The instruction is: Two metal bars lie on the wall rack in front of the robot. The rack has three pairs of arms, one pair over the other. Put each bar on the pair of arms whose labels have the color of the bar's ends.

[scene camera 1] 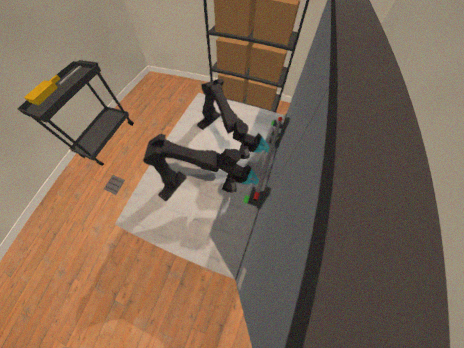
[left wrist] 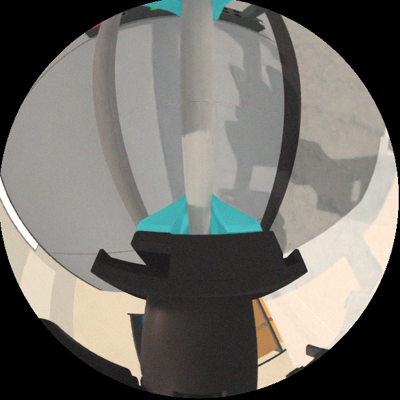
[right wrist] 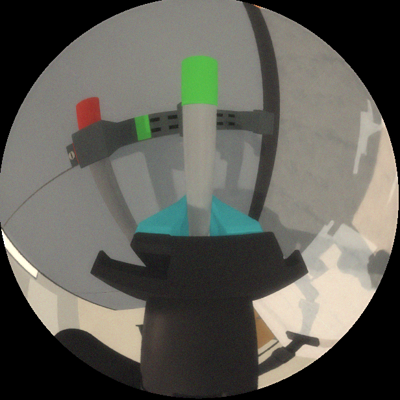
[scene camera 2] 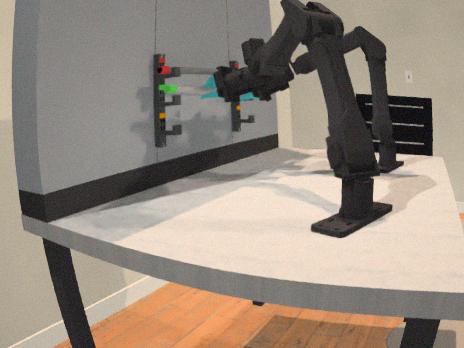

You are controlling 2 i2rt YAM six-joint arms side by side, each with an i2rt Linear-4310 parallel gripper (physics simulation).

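Places are measured from the left arm's base along level axes (x back, y right, z up), in centimetres.
Pixels of known places: left gripper, fingertip midpoint: (scene camera 2: pixel 200 94); left arm's base, origin of the base link: (scene camera 1: pixel 209 120) (scene camera 2: pixel 356 219); right arm's base, origin of the base link: (scene camera 1: pixel 172 186) (scene camera 2: pixel 387 167).
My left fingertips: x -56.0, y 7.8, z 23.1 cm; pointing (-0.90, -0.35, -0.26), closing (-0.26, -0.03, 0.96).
For each thing: its middle in the pictures, then the offset to it from my left fingertips. "spot": a spot on its surface instead. Level surfaces: height alone.
- wall rack, surface spot: (scene camera 2: pixel 159 139) spot: dx +2.5, dy -15.1, dz -11.0 cm
- red-ended bar, body centre: (scene camera 2: pixel 211 71) (scene camera 1: pixel 269 153) dx -2.5, dy +6.0, dz +7.0 cm
- orange label, surface spot: (scene camera 2: pixel 162 115) spot: dx +2.3, dy -13.9, dz -4.9 cm
- table, its level: dz -23.1 cm
The green-ended bar (scene camera 1: pixel 247 199) (scene camera 2: pixel 168 89) (left wrist: pixel 197 100) (right wrist: pixel 200 80) is held roughly level by both grippers, out in front of the wall rack (scene camera 2: pixel 159 139) (right wrist: pixel 227 120). In scene camera 2 its near end shows between the heights of the top and middle arms. My left gripper (scene camera 1: pixel 262 145) (scene camera 2: pixel 209 88) (left wrist: pixel 198 196) and my right gripper (scene camera 1: pixel 251 177) (scene camera 2: pixel 250 96) (right wrist: pixel 198 197) are both shut on it. The red-ended bar (scene camera 1: pixel 256 196) (scene camera 2: pixel 195 71) (left wrist: pixel 106 100) (right wrist: pixel 88 112) lies on the top pair, beside red labels (scene camera 2: pixel 161 60). A green label (right wrist: pixel 143 127) marks the middle arm, partly hidden behind the held bar.
The bottom arm (scene camera 2: pixel 173 130) has an orange label (scene camera 2: pixel 162 115) above it and bears no bar. The grey wall panel (scene camera 2: pixel 100 100) stands close behind the rack, above the table (scene camera 2: pixel 240 227). A cart (scene camera 1: pixel 102 135) and shelves with boxes (scene camera 1: pixel 267 62) stand away from the arms.
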